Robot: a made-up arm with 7 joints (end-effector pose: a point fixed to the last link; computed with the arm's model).
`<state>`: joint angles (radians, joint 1 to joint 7).
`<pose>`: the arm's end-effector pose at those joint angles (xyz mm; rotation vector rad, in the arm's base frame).
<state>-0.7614 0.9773 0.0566 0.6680 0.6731 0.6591 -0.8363</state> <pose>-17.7 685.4 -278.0 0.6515 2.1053 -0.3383</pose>
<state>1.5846 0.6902 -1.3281 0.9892 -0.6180 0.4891 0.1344</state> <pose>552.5 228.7 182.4 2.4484 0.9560 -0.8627</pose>
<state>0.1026 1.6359 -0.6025 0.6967 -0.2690 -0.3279 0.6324</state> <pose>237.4 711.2 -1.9 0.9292 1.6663 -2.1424</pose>
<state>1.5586 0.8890 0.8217 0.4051 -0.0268 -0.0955 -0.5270</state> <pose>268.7 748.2 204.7 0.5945 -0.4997 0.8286</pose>
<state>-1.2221 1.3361 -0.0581 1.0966 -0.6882 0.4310 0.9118</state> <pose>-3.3 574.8 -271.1 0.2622 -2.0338 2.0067</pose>
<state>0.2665 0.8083 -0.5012 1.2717 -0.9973 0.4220 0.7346</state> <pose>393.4 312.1 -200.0 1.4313 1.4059 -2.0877</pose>
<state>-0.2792 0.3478 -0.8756 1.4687 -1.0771 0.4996 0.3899</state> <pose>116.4 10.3 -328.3 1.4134 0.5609 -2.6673</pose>
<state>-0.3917 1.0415 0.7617 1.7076 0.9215 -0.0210 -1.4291</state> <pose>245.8 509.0 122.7 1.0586 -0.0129 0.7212</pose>
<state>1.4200 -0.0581 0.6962 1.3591 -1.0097 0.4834 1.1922</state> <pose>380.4 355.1 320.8 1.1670 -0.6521 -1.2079</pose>
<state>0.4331 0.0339 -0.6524 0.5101 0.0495 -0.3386 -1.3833</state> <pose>433.1 98.3 -350.1 1.3218 0.1783 -0.3450</pose>
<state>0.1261 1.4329 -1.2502 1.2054 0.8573 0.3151 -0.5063</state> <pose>206.9 534.7 -248.6 1.0056 1.3581 -1.2973</pose>
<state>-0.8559 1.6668 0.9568 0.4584 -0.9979 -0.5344 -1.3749</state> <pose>258.1 739.0 118.4 -2.8419 -0.7495 0.2386</pose>
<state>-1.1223 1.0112 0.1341 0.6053 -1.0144 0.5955 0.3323</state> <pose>-158.2 677.3 -251.8 -0.0964 -2.3780 1.4789</pose>
